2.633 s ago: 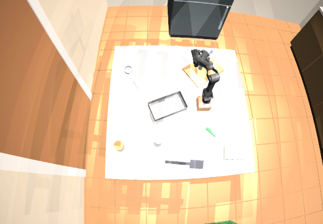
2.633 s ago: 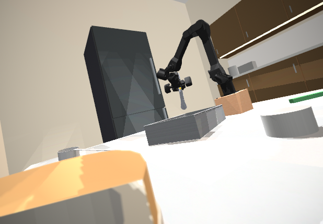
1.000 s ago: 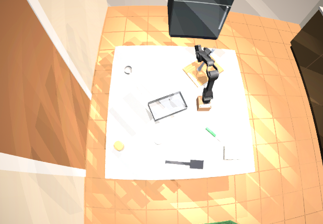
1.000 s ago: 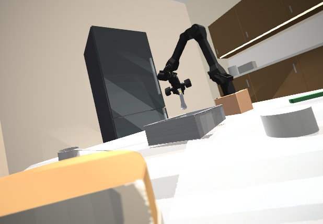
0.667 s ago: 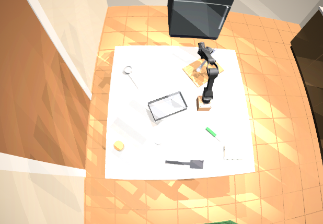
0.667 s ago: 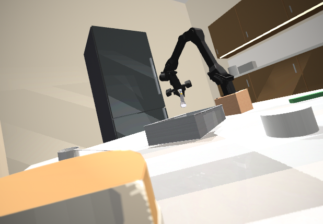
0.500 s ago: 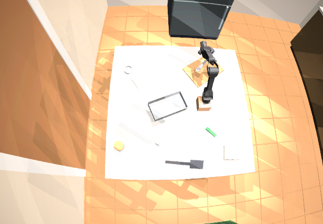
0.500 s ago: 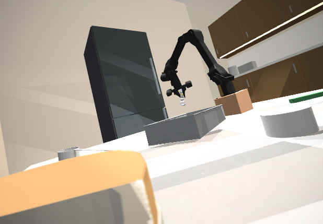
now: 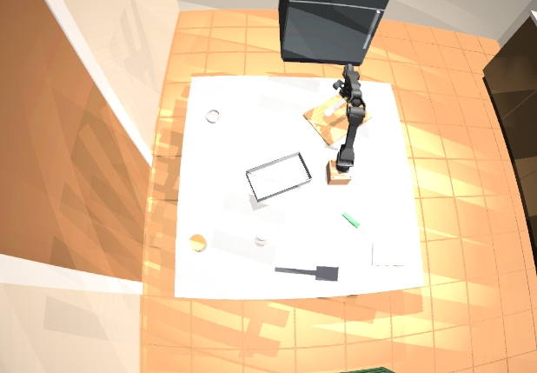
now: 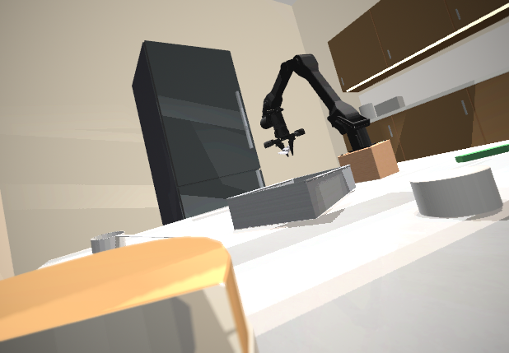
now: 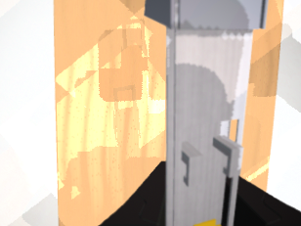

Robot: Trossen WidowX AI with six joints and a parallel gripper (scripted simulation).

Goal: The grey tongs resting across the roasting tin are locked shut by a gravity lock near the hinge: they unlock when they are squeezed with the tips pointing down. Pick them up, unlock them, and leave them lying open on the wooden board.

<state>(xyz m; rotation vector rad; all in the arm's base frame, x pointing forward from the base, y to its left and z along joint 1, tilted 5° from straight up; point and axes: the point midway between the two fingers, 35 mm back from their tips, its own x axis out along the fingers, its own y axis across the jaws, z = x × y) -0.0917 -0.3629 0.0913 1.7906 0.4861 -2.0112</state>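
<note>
The wooden board lies 140 mm below my gripper tip, 10 mm to the left of it and 10 mm ahead of it. Also, from my gripper tip: roasting tin: 420 mm ahead, 360 mm to the left, 120 mm below; then green-handled tool: 660 mm to the left, 140 mm below, 40 mm ahead; then yellow lock piece: 40 mm above, 10 mm ahead.
</note>
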